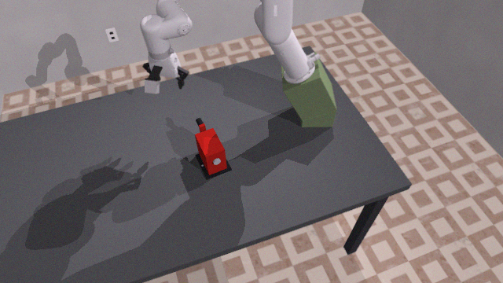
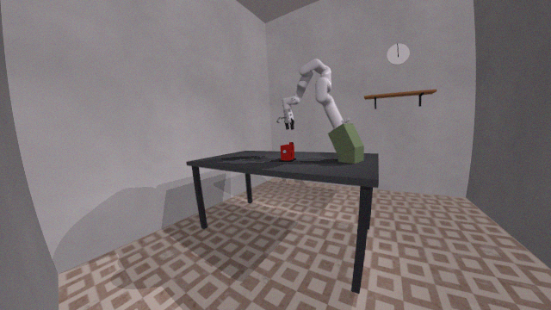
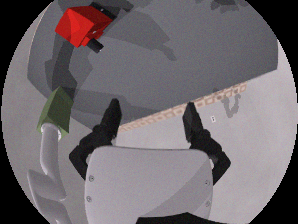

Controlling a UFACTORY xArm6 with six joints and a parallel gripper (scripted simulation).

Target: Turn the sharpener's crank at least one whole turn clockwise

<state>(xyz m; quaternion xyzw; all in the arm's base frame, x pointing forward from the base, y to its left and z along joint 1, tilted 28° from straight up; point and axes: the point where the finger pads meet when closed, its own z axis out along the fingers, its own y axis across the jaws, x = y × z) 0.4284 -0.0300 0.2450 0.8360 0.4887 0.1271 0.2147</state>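
The black knob is 13 cm below my hand, 11 cm to the left of it and 8 cm behind it.
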